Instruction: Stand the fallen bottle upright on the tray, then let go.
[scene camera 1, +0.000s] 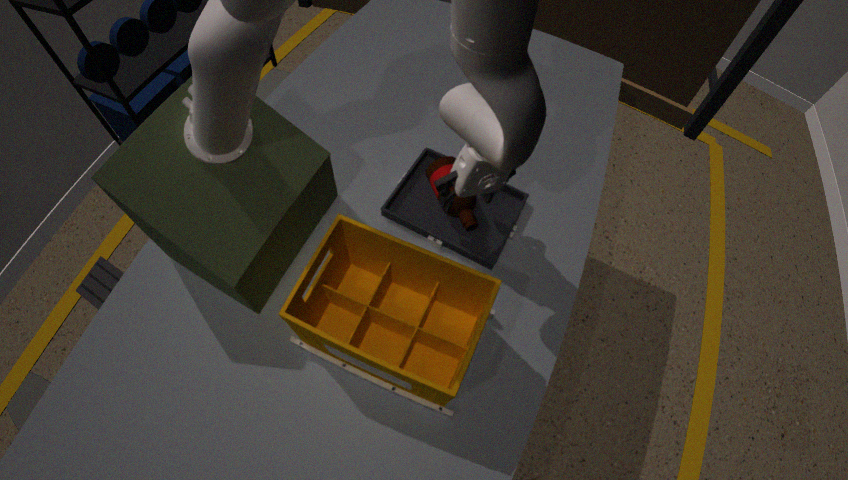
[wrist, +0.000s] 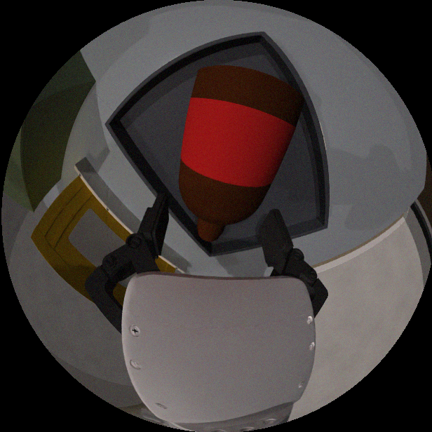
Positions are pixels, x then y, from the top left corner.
Labels:
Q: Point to the gripper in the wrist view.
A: At 218, 212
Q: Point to a white strip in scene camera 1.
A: At 350, 369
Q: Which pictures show the gripper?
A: Scene camera 1 and the wrist view: all of them.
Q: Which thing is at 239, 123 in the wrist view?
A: A brown bottle.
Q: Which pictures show the brown bottle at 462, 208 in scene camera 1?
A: Scene camera 1 and the wrist view: all of them.

